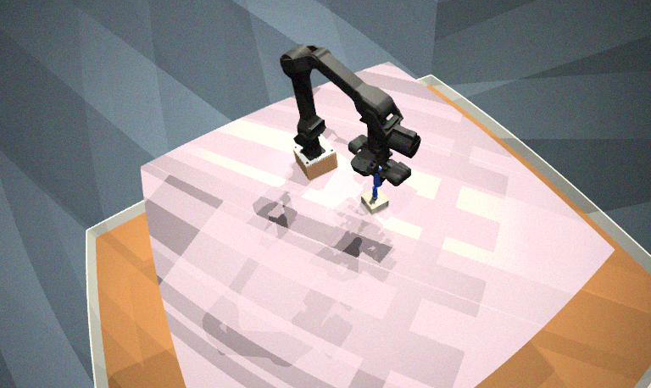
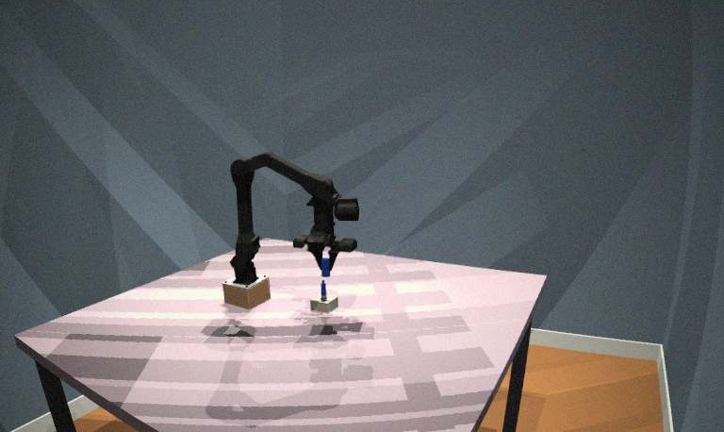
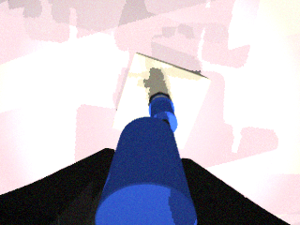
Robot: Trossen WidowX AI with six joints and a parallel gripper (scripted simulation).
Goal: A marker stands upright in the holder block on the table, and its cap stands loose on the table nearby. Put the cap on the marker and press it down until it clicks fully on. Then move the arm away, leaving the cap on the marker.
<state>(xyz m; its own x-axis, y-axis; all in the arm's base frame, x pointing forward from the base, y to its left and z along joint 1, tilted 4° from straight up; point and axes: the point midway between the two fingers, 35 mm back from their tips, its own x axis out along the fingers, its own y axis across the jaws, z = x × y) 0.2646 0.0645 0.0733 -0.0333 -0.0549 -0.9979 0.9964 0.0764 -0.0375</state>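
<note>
The blue marker is 1 cm behind my gripper tip and 6 cm below it. From my gripper tip the other things lie so: block 1 cm behind, 11 cm below; blue cap 1 cm above.
</note>
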